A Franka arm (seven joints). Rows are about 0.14 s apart.
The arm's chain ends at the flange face. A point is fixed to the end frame.
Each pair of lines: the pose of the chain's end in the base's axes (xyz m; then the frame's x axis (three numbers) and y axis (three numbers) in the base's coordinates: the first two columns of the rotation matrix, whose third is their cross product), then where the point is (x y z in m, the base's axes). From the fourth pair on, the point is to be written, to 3 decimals.
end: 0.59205, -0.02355, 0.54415, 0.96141, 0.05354, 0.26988, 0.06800, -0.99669, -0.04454
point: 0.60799 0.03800 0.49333
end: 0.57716, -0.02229, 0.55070, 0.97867, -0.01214, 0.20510, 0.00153, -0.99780, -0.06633
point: 0.59356 0.03923 0.49999
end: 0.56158, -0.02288, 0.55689, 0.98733, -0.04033, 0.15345, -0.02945, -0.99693, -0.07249
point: 0.57700 0.03856 0.50577
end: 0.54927, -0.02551, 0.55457, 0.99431, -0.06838, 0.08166, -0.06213, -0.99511, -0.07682
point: 0.563 0.036 0.503
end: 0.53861, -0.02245, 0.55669, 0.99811, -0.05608, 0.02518, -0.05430, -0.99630, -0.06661
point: 0.548 0.039 0.504
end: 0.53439, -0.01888, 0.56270, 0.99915, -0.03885, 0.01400, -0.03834, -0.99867, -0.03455
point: 0.542 0.041 0.508
